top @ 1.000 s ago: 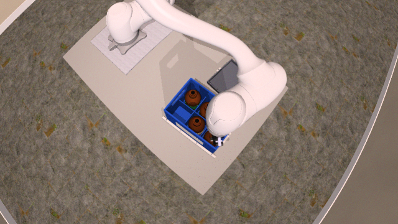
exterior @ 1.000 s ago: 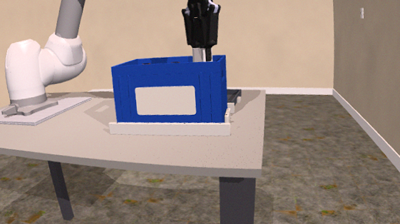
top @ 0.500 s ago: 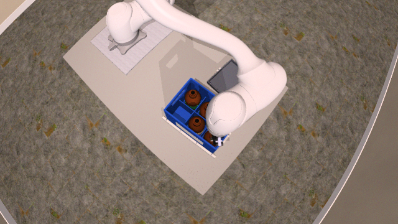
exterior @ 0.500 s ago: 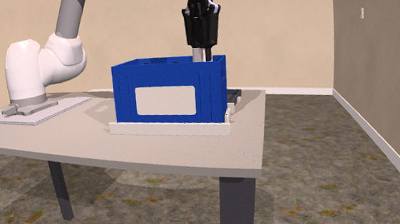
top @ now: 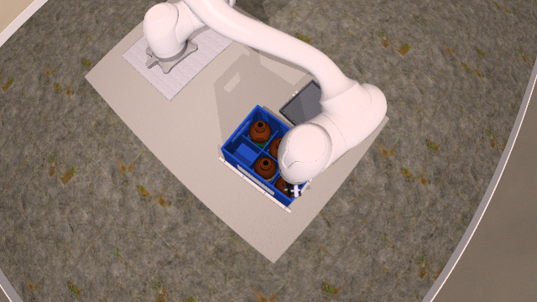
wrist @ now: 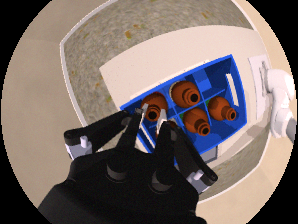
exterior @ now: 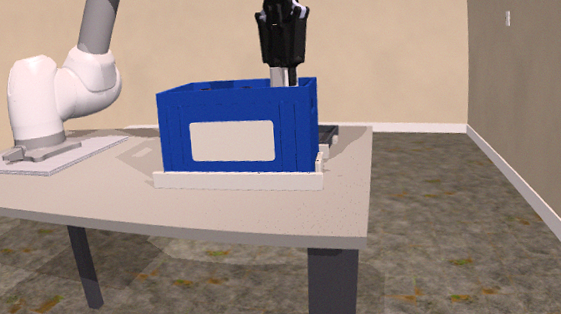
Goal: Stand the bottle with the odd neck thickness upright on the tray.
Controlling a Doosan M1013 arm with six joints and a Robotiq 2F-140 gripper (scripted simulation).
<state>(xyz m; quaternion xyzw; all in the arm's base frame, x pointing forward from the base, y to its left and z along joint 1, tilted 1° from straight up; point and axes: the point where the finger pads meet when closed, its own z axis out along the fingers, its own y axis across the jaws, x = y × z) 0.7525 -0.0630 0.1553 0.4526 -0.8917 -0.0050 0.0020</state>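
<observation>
My gripper is now 9 cm above the bottle. From my hand the other things lie so: crate (10 cm behind, 3 cm to the left, 9 cm below); dark grey tray (10 cm behind, 29 cm to the left, 16 cm below).
</observation>
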